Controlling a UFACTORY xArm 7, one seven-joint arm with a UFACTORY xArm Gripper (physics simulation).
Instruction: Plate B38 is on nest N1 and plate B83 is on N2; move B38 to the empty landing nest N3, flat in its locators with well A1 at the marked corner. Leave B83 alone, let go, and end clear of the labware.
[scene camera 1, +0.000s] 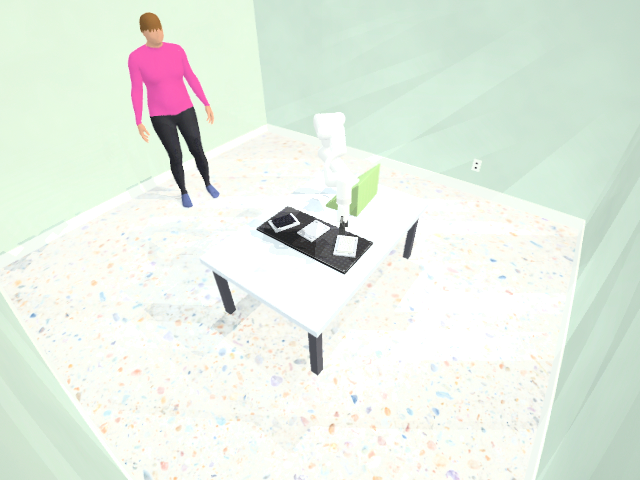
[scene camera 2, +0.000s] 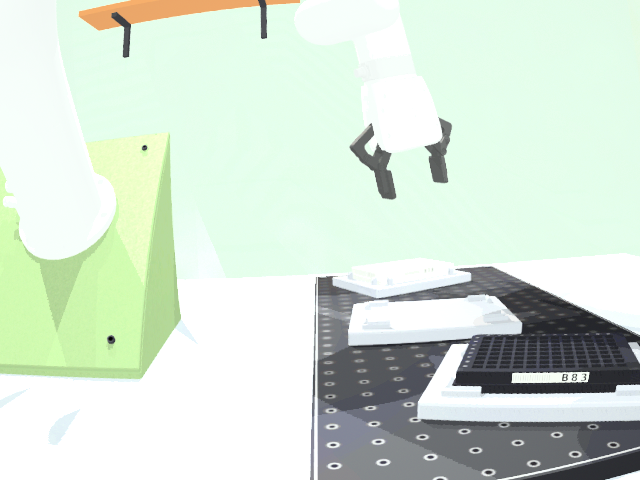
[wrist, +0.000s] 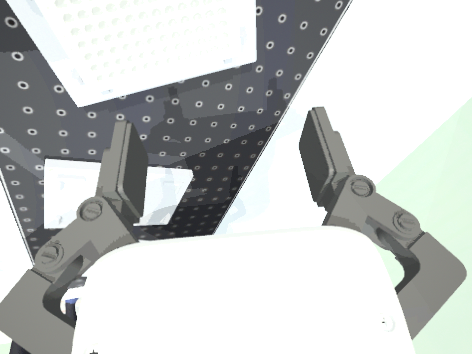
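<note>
A pale well plate (scene camera 1: 346, 244) (scene camera 2: 408, 269) (wrist: 150, 40) sits on the nest at the board's right end in scene camera 1; its label is not readable, and no A1 mark is legible. The middle nest (scene camera 1: 312, 231) (scene camera 2: 434, 316) (wrist: 70, 192) is empty, partly behind a finger in the wrist view. Black plate B83 (scene camera 1: 283, 221) (scene camera 2: 542, 353) sits on the white nest (scene camera 2: 516, 410) nearest scene camera 2. My gripper (scene camera 1: 343, 223) (scene camera 2: 413, 189) (wrist: 222, 132) is open and empty, well above the board, on the robot-base side of the pale plate.
The nests stand on a black perforated board (scene camera 1: 325, 254) (scene camera 2: 361, 395) (wrist: 190, 137) on a white table (scene camera 1: 273, 279). A green wedge-shaped base block (scene camera 1: 366, 189) (scene camera 2: 124, 310) stands behind the board. An orange shelf (scene camera 2: 180, 7) hangs on the wall. A person (scene camera 1: 165, 82) stands beyond the table.
</note>
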